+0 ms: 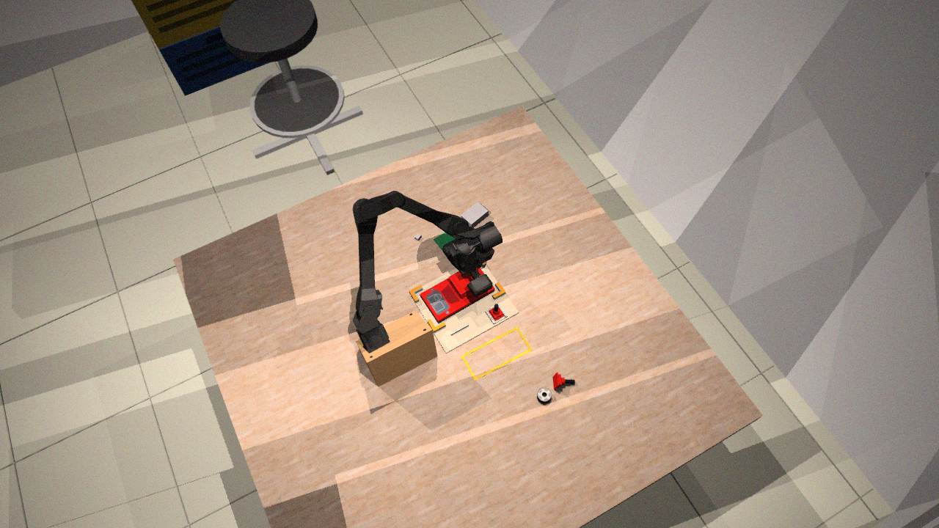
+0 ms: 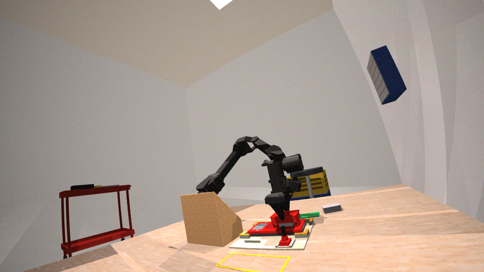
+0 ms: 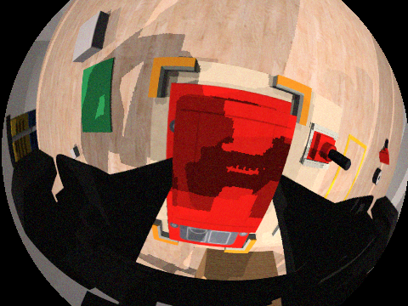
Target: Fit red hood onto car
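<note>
The grey engine block lies 3 cm below my gripper tip. From my gripper tip the other things lie so: green patch (18 cm to the left, 5 cm below, 5 cm ahead); red hood (right at my gripper tip); jig plate (4 cm below, 3 cm behind, 2 cm to the right).
</note>
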